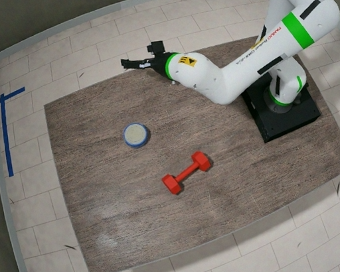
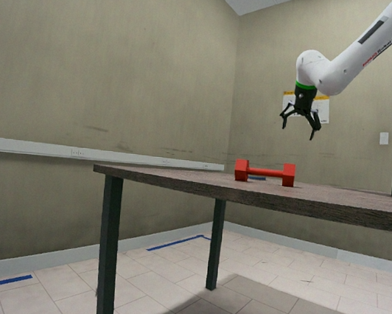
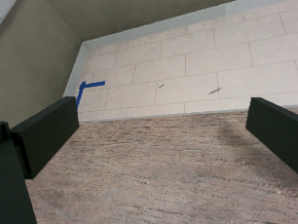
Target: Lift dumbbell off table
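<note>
My gripper is now 430 mm to the right of the red dumbbell, 220 mm above it and 40 mm past it. The rest, counted from my hand: round blue-rimmed dish: 230 mm below, 210 mm to the left, 110 mm ahead.
</note>
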